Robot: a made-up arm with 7 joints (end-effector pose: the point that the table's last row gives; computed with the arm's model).
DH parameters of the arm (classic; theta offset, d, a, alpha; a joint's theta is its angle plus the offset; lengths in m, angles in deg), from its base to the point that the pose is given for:
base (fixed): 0 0 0 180
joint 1: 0 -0.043 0.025 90
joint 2: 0 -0.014 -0.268 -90
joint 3: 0 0.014 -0.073 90
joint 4: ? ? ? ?
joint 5: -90 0.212 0.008 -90
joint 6: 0 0.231 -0.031 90
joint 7: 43.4 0 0.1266 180
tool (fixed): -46.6 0.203 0 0
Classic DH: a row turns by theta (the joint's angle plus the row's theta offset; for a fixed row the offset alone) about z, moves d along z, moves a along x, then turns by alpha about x.
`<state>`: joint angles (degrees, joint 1 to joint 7).
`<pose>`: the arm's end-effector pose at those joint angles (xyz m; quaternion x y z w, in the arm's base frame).
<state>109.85 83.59 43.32 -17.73 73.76 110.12 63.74</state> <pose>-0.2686 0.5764 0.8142 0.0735 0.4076 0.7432 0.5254</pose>
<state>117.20 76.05 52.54 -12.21 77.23 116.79 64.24</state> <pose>-0.0179 0.6640 0.8180 0.1826 0.4929 0.6581 0.5390</pose>
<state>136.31 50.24 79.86 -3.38 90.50 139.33 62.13</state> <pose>0.7211 0.5776 0.5049 0.5590 0.6349 0.3678 0.3862</pose>
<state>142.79 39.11 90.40 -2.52 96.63 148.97 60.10</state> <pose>0.9040 0.4122 0.2863 0.7094 0.5979 0.2591 0.2687</pose>
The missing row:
joint 4: 0 -0.312 -0.088 -90
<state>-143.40 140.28 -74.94 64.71 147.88 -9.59 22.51</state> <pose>0.1819 0.3435 -0.3119 0.6242 0.6019 -0.4828 0.1227</pose>
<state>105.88 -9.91 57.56 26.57 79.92 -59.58 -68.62</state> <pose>-0.0824 0.6171 -0.3148 0.6112 0.1844 -0.7632 0.1003</pose>
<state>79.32 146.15 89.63 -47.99 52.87 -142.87 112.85</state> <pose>-0.2311 -0.6228 0.4044 -0.7272 -0.0351 0.6588 0.1896</pose>
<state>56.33 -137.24 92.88 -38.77 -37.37 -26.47 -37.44</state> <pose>0.1729 -0.2261 -0.0958 -0.3431 -0.6656 -0.6492 0.1335</pose>
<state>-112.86 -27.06 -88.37 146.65 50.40 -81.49 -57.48</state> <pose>0.3811 0.1830 0.1506 0.9267 0.1723 0.3155 0.1094</pose>
